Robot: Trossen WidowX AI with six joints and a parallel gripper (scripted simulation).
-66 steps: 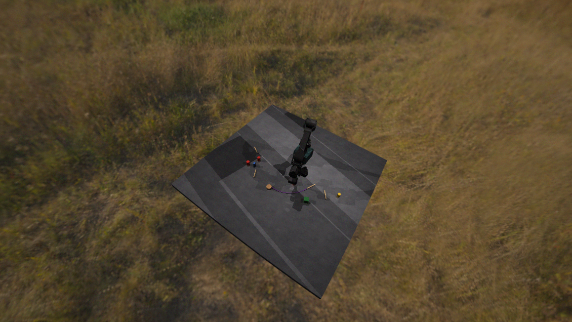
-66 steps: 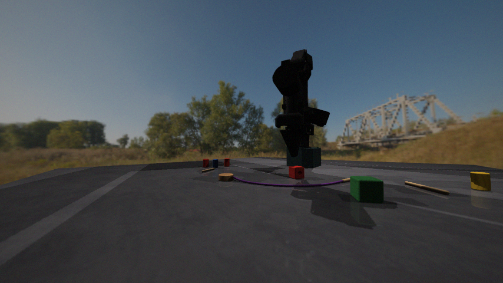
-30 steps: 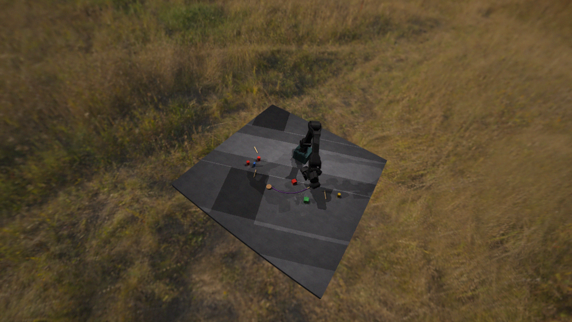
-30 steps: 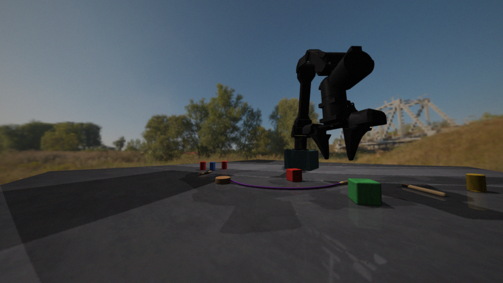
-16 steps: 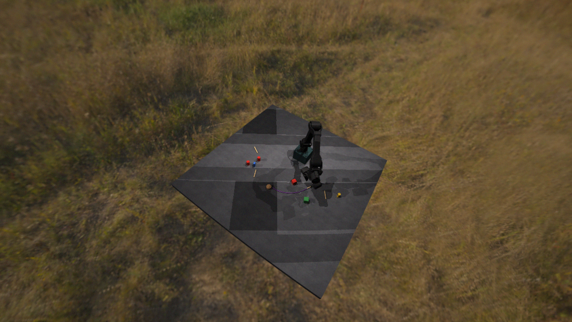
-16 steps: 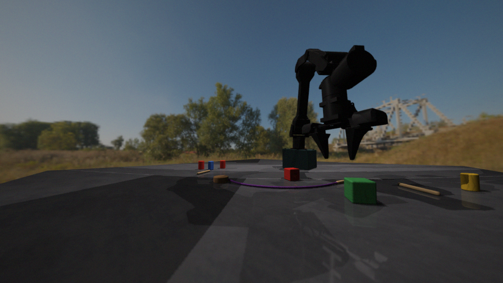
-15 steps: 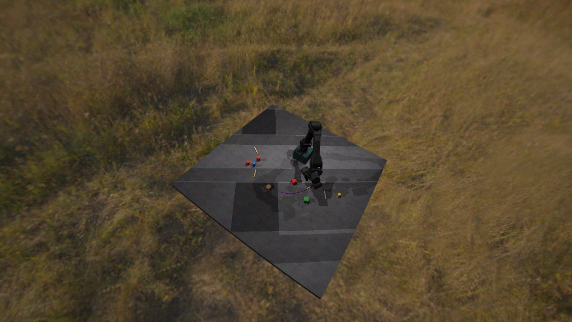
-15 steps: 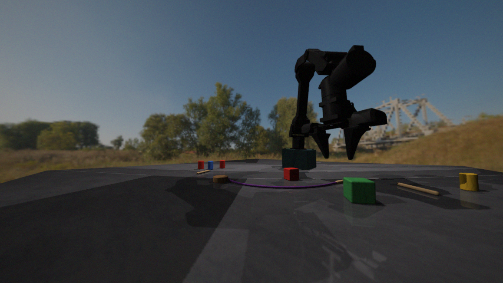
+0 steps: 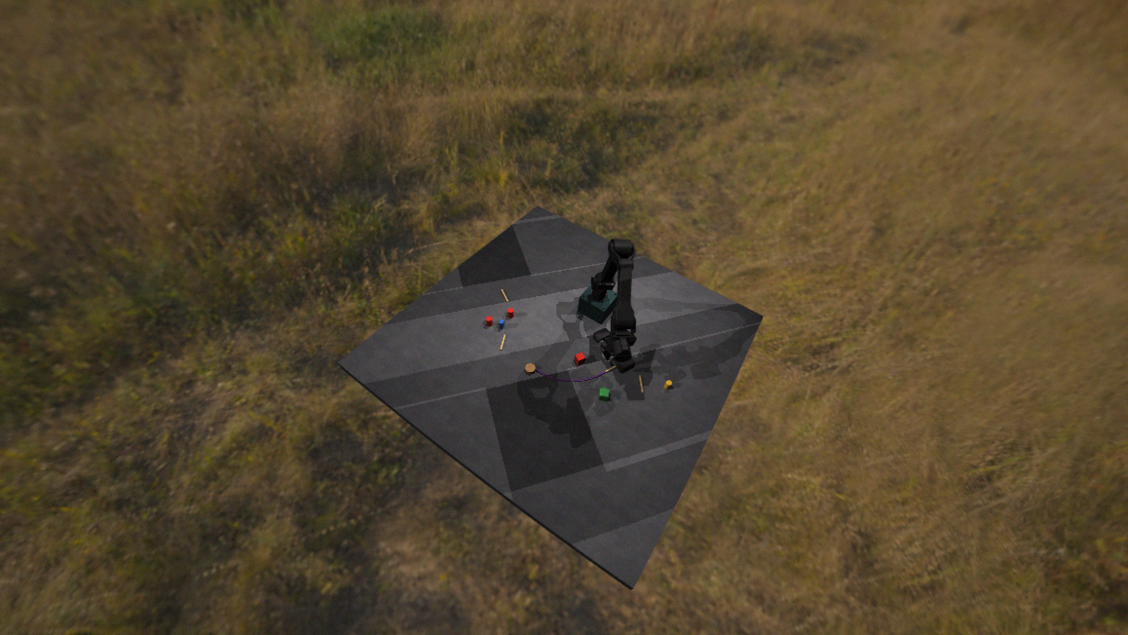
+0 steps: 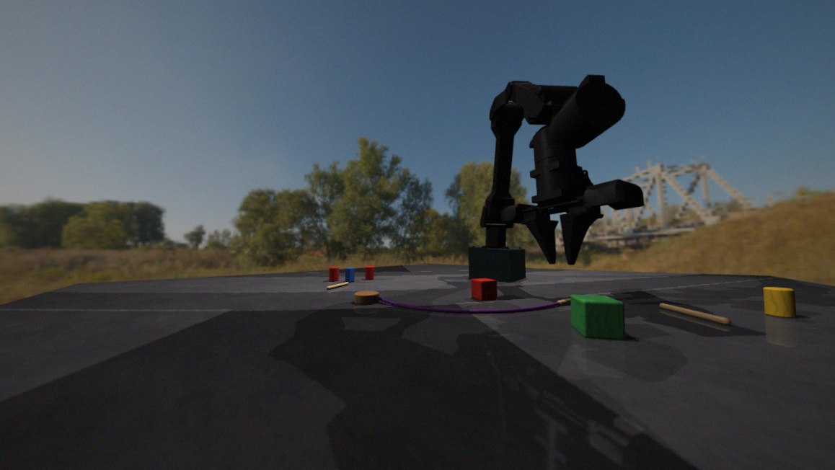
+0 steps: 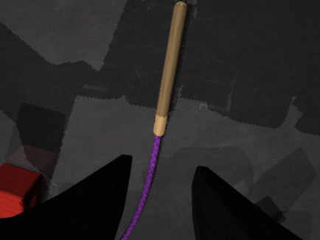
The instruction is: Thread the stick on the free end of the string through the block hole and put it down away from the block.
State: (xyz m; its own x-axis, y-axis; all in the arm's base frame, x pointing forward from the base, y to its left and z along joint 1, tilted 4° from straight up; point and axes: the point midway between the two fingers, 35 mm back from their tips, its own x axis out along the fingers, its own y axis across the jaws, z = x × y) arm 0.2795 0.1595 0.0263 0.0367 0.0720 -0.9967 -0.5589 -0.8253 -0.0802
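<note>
Right now my gripper tip is 60 mm above the thin wooden stick, 10 mm to the right of it and 10 mm past it. From my gripper tip the other things lie so: red block (120 mm to the right, 40 mm below); then loose stick (130 mm to the left, 60 mm below, 20 mm behind); then green block (110 mm ahead, 40 mm below, 30 mm to the left).
</note>
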